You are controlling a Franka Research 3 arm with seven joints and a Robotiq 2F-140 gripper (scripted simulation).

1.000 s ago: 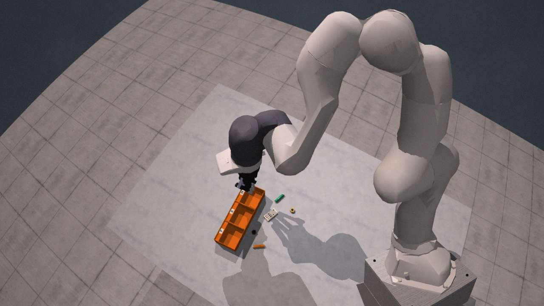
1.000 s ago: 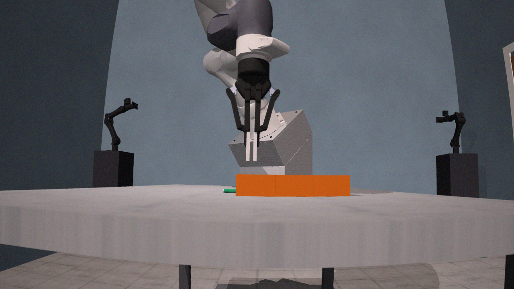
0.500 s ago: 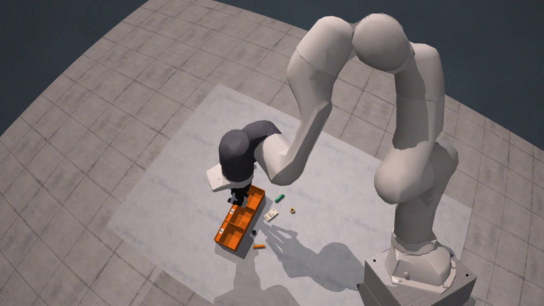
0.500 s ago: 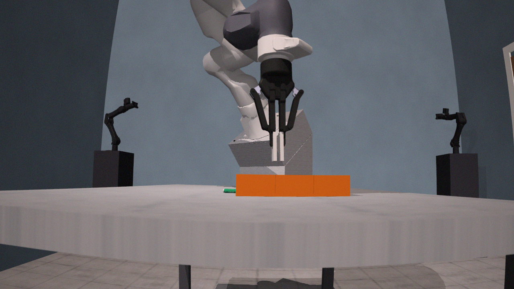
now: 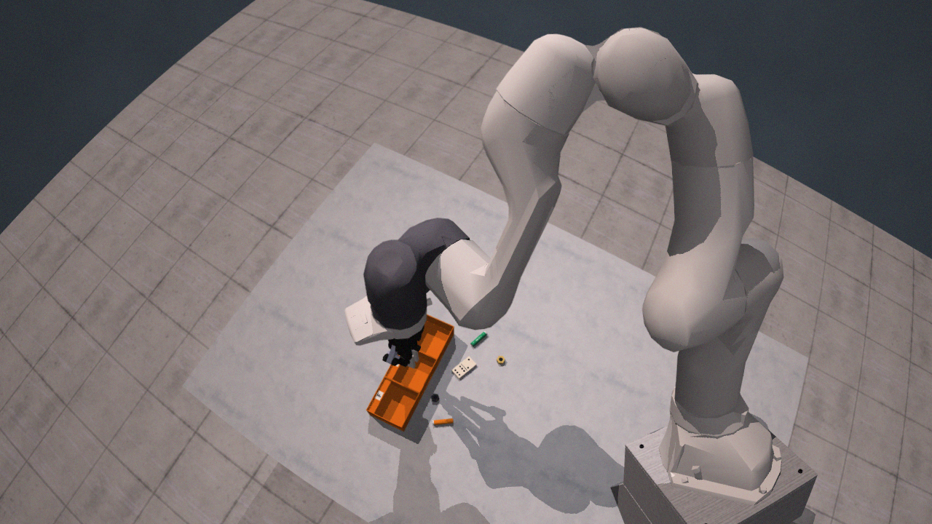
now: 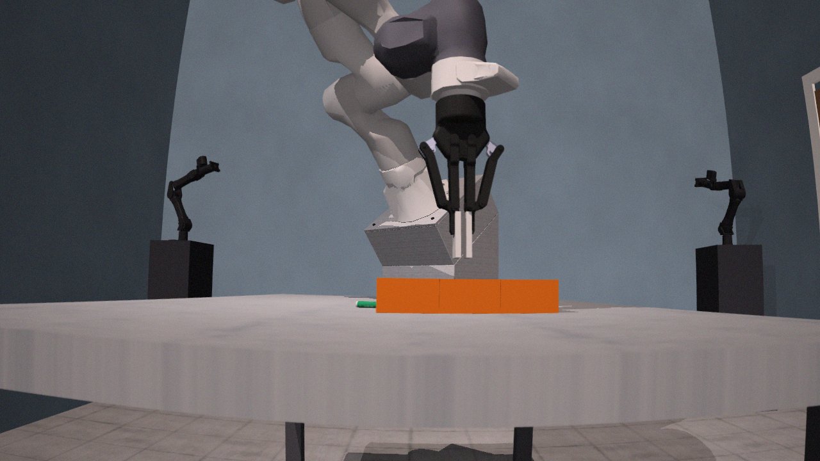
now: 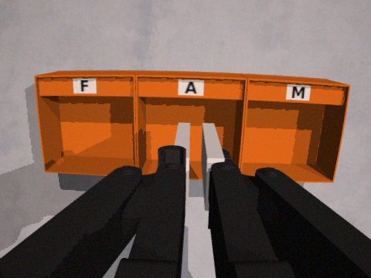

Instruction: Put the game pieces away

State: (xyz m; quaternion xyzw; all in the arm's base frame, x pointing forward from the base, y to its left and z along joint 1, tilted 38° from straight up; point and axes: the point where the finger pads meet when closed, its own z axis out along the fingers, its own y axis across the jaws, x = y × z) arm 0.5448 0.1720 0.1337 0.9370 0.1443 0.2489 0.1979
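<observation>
Now: the orange bin 9 cm below my hand. From my hand the other things lie so: orange battery 12 cm behind, 5 cm to the left, 10 cm below; then black nut 7 cm behind, 2 cm to the left, 11 cm below; then white domino 8 cm behind, 7 cm to the right, 10 cm below.
</observation>
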